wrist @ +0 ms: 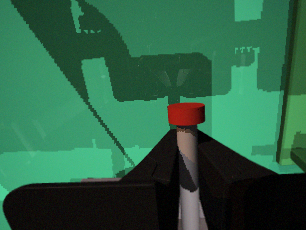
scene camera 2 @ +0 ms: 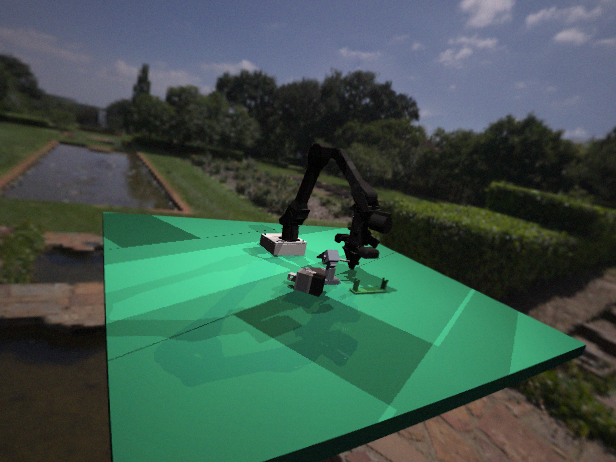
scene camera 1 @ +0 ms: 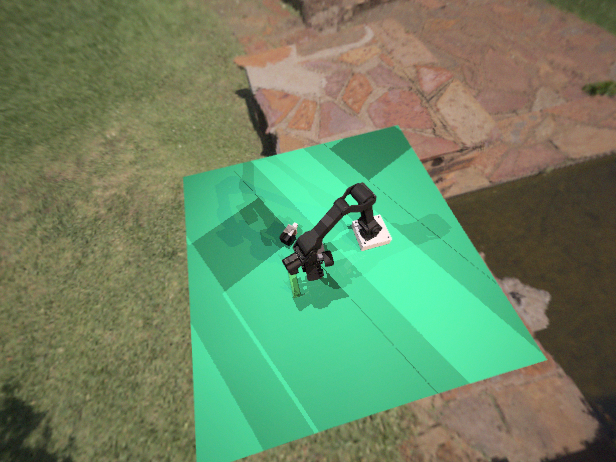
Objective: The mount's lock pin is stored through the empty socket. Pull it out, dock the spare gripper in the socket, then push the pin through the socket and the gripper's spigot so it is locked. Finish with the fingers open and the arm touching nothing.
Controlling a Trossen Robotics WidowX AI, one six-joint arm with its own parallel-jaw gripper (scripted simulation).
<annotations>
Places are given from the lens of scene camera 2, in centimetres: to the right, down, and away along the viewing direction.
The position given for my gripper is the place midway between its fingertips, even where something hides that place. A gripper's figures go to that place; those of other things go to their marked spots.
my gripper (scene camera 2: 351,268): 15, 13, 119
spare gripper (scene camera 2: 306,281): 0, 15, 102
</annotations>
